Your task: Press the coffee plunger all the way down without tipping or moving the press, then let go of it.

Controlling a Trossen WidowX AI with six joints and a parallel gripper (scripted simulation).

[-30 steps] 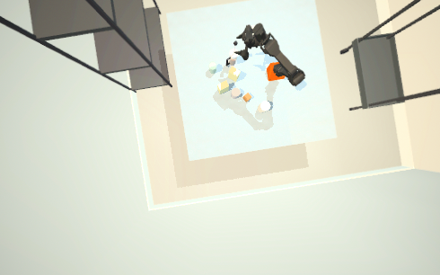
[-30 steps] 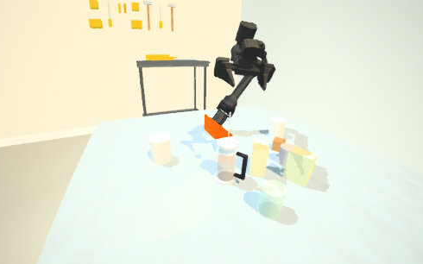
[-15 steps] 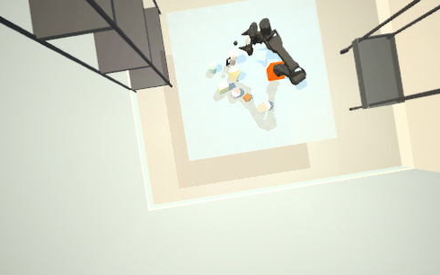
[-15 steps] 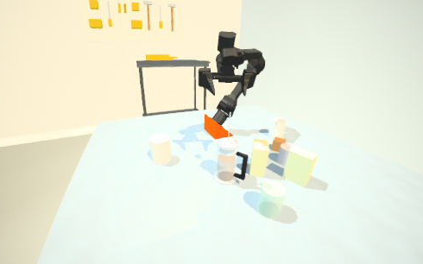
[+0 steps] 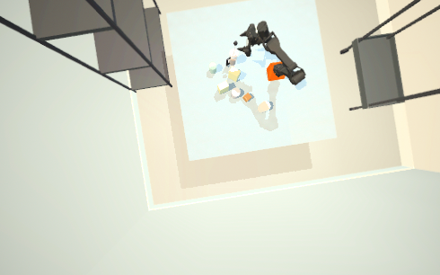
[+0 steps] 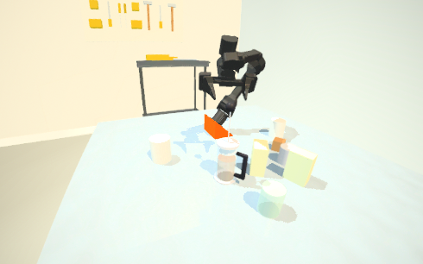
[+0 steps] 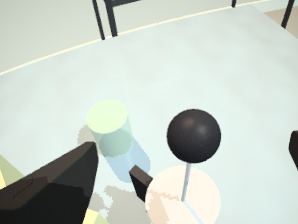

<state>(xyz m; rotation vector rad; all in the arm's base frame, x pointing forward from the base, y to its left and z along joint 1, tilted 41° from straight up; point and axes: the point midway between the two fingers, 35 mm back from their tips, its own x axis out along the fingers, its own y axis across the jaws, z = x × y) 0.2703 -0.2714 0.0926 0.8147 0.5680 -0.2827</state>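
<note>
My gripper tip is 14 cm above the coffee press and 3 cm short of it. Round my gripper tip: orange block 32 cm to the left, 24 cm below, 3 cm behind.
</note>
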